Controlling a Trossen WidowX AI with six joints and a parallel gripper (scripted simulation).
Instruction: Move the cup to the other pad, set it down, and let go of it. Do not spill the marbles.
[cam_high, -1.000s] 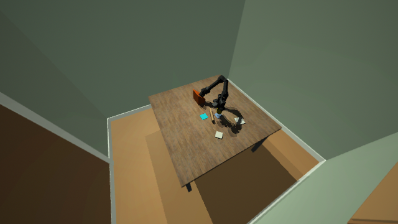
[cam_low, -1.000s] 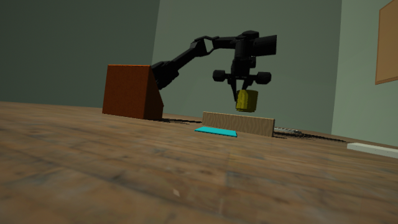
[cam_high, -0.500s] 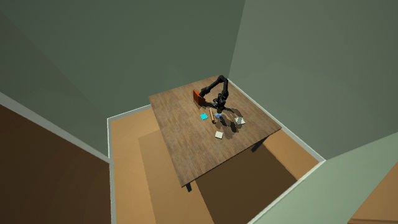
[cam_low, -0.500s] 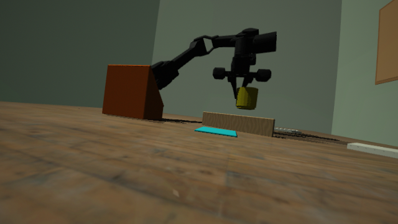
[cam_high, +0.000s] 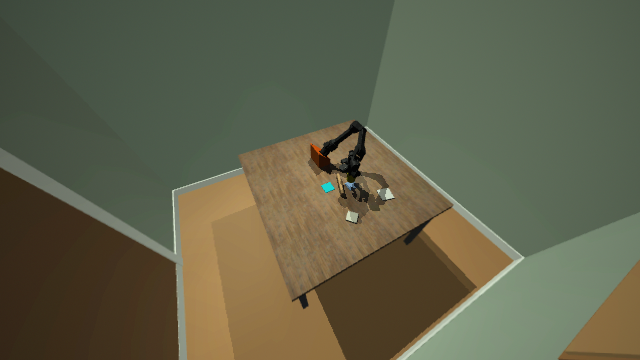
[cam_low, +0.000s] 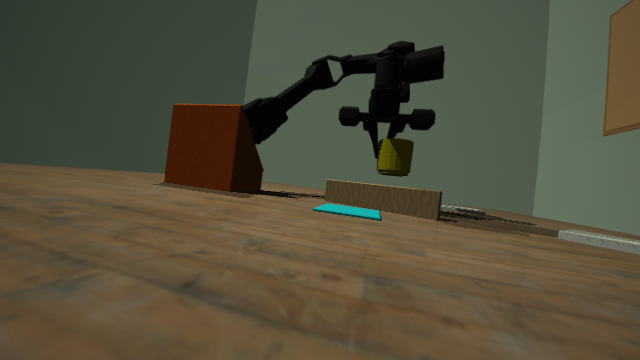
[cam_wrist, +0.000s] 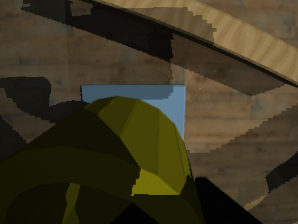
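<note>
The cyan pad lies 16 cm to the right of my gripper tip, 11 cm below it and 6 cm behind it. The rest, counted from my gripper tip: wooden block 9 cm below, 7 cm to the right, 1 cm behind; then cup 2 cm ahead; then light blue pad 11 cm below, 4 cm ahead, 1 cm to the left.
</note>
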